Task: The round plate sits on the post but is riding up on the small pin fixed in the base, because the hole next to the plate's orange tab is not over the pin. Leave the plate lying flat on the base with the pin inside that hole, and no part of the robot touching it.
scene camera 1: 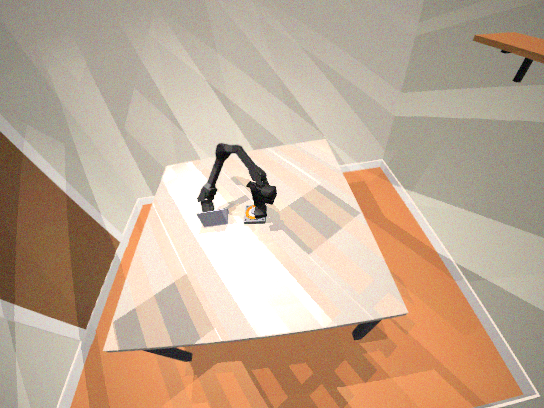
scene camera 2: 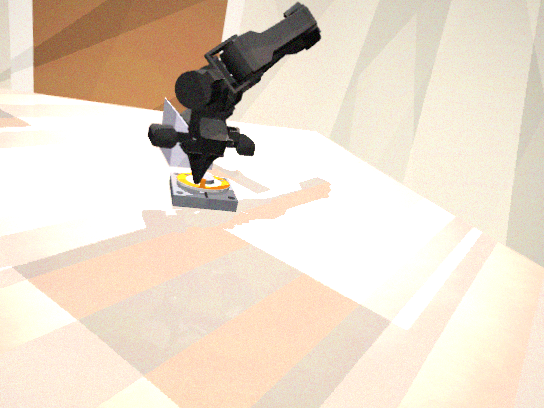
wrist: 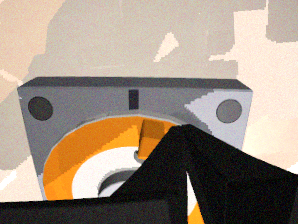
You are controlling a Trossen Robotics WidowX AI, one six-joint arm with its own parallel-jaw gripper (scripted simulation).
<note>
The gripper [scene camera 2: 195,183] is shut and holds nothing. Further things: a grey square base [scene camera 2: 181,196].
The gripper is seen too in the wrist view [wrist: 181,134]. The grey square base is seen too in the wrist view [wrist: 50,105].
</note>
